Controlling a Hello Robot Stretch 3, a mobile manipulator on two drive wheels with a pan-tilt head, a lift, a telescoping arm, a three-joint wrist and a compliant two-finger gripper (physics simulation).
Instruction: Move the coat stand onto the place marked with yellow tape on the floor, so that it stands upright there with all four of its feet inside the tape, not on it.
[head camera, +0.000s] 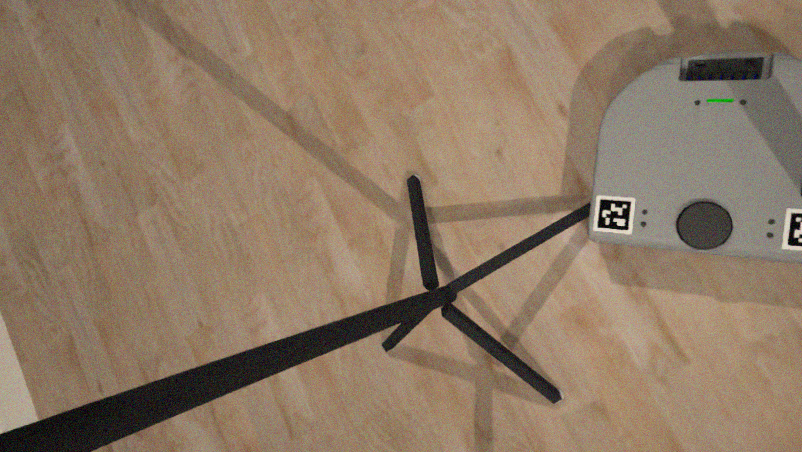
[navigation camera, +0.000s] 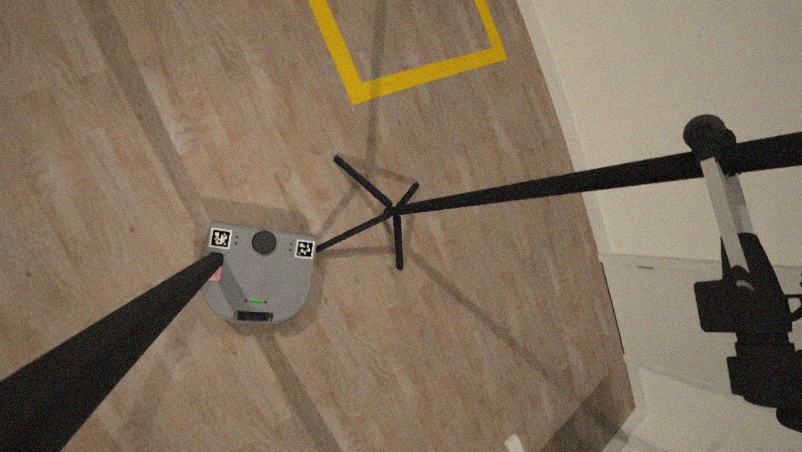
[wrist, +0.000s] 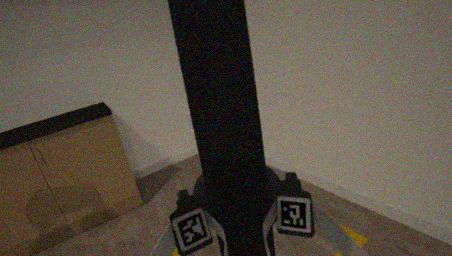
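Pixels of known places: gripper, fingertip midpoint: (navigation camera: 704, 123); robot's base, link origin: (head camera: 700, 223) (navigation camera: 263, 241).
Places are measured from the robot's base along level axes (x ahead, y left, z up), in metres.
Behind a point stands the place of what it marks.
The black coat stand (head camera: 252, 359) {z 0.775, x 0.171, y -0.390 m} (navigation camera: 561, 188) {z 0.914, x 0.177, y -0.392 m} (wrist: 220, 100) {z 1.179, x 0.179, y -0.410 m} looks roughly upright, its four feet spread low at the floor. One foot reaches to my base's edge, where its tip is hidden. The yellow tape outline (navigation camera: 429, 71) {z 0.001, x 0.877, y -0.581 m} (wrist: 354, 235) {z 0.001, x 1.183, y -0.974 m} lies on the floor; in the navigation camera view all the visible feet are outside it, a little short of its near side. My gripper (navigation camera: 721, 150) (wrist: 234, 187) {z 1.099, x 0.239, y -0.403 m} is shut on the coat stand's pole, one rubber fingertip on each side of it. The top of the stand does not show.
My grey base (head camera: 673, 151) {z 0.160, x -0.110, y -0.054 m} (navigation camera: 280, 280) {z 0.160, x -0.113, y -0.067 m} stands close beside the feet. A pale wall (navigation camera: 662, 67) {z 0.586, x 0.996, y -1.447 m} (wrist: 360, 75) {z 0.904, x 1.461, y -1.132 m} runs beyond the tape and the stand. A wooden cabinet (wrist: 85, 165) {z 0.556, x 1.630, y 0.812 m} with a dark top stands at the left in the wrist view. My mast (navigation camera: 112, 342) {z 0.963, x -0.049, y 0.121 m} crosses the navigation camera view.
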